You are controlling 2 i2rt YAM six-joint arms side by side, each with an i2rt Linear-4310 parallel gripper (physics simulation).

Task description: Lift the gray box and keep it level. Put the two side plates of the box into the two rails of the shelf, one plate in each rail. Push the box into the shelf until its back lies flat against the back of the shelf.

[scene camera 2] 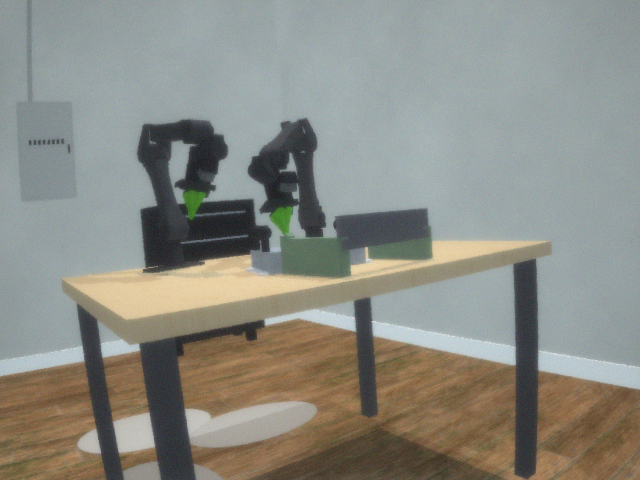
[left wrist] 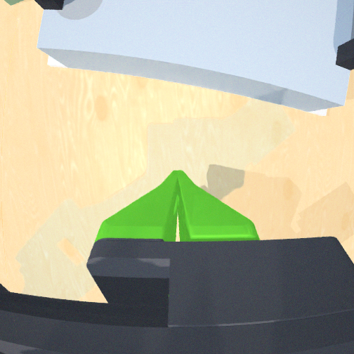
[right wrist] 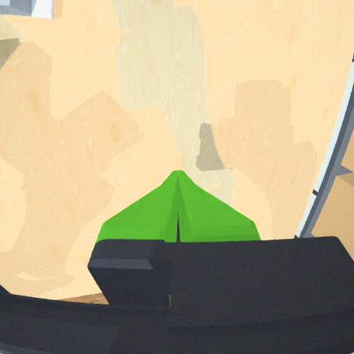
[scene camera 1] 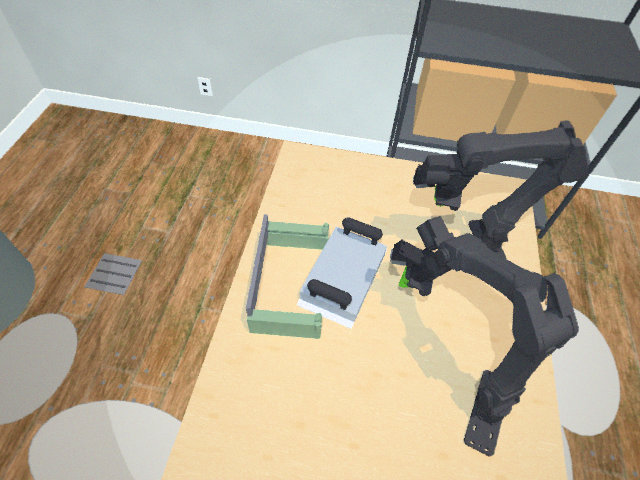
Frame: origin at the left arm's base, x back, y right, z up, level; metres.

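Seen in the pictures: left gripper, between the fingertips: (scene camera 1: 400,285); right gripper, between the fingertips: (scene camera 2: 191,219) (scene camera 1: 438,205); left arm's base, origin of its link: (scene camera 1: 487,411); right arm's base, origin of its link: (scene camera 2: 174,268) (scene camera 1: 488,246).
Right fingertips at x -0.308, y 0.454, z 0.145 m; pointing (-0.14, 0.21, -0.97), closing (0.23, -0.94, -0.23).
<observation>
Offsets run from my right fingertips to a thing's top centre. "spot": to the spot under its first point. Level surfaces: height alone.
The gray box @(dx -0.170, dy -0.268, dz -0.030 m) (scene camera 1: 345,266) (scene camera 2: 265,260) (left wrist: 200,35) sits on the table, turned relative to the shelf, with a black handle @(dx -0.174, dy -0.150, dz -0.030 m) (scene camera 1: 362,229) and another black handle @(dx -0.166, dy -0.386, dz -0.030 m) (scene camera 1: 329,292) on top. It is at the open side of the shelf, whose green rails (scene camera 1: 298,239) (scene camera 1: 284,324) (scene camera 2: 315,256) run from the gray back @(spot: dx -0.366, dy -0.422, dz -0.019 m) (scene camera 1: 256,266) (scene camera 2: 385,227). The side plates' fit at the rails is unclear. My left gripper (scene camera 1: 402,284) (scene camera 2: 287,234) (left wrist: 177,178) is shut, empty, above the table to the right of the box. My right gripper (scene camera 1: 437,199) (scene camera 2: 191,218) (right wrist: 177,178) is shut, empty, farther up and right.
Both arms stand on the wooden table @(dz -0.145 m) (scene camera 1: 361,403) (scene camera 2: 206,299). A dark storage rack (scene camera 1: 527,38) with cardboard boxes (scene camera 1: 460,98) stands behind the table at the upper right of scene camera 1. A gray electrical cabinet (scene camera 2: 45,170) hangs on the wall.
</observation>
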